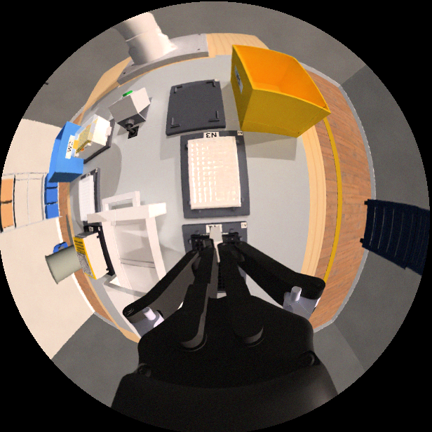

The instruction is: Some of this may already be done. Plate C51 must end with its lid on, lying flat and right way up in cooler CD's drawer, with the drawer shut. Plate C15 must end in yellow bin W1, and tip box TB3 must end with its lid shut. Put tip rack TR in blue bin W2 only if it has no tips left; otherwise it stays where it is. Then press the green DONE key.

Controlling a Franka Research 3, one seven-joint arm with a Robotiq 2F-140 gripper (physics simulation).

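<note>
My gripper (216, 234) is shut, with its fingertips over a labelled dark nest (192, 231). A white welled plate (214, 172) lies flat on the nest labelled N3, ahead of the fingertips. Yellow bin W1 (280, 107) stands at the upper right; the visible part of its inside holds no plate. Blue bin W2 (66, 155) is at the far left, beside a cream and yellow box (94, 135). A yellow and white box (92, 254) stands at the lower left. A small green key (128, 93) tops a grey housing. I cannot tell which items are C51, C15, TB3 and TR, or identify cooler CD.
A white frame (155, 245) stands left of my fingers. A dark holder (196, 106) lies beyond N3. Another white plate (86, 192) lies on a dark nest at the left. The robot base (147, 40) is at the top; a grey-green cylinder (62, 265) is at the lower left.
</note>
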